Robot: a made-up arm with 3 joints. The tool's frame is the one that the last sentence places.
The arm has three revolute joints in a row. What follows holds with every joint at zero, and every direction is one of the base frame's. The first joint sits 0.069 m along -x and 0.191 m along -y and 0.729 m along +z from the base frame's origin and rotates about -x. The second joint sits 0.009 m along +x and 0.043 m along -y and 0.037 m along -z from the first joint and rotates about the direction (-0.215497, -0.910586, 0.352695). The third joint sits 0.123 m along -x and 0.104 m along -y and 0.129 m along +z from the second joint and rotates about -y. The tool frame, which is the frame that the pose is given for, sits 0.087 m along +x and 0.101 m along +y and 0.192 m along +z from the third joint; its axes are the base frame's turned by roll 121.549, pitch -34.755 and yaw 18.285 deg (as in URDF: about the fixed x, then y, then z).
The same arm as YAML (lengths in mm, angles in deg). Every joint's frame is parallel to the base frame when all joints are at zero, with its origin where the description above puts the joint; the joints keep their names.
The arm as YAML. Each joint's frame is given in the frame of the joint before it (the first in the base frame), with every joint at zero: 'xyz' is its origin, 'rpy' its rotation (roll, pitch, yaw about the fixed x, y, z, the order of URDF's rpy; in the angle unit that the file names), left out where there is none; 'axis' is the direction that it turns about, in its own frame. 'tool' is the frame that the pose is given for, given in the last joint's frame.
units:
  length: mm
  angle: deg
joints:
  - name: joint 1
    type: revolute
    origin:
      xyz: [-69.0, -191.0, 729.0]
    axis: "-x"
  - name: joint 2
    type: revolute
    origin:
      xyz: [9.0, -43.0, -37.0]
    axis: [-0.215497, -0.910586, 0.352695]
  - name: joint 3
    type: revolute
    origin:
      xyz: [-123.0, -104.0, 129.0]
    axis: "-y"
tool:
  origin:
    xyz: [87.0, 101.0, 192.0]
    rpy: [121.55, -34.76, 18.28]

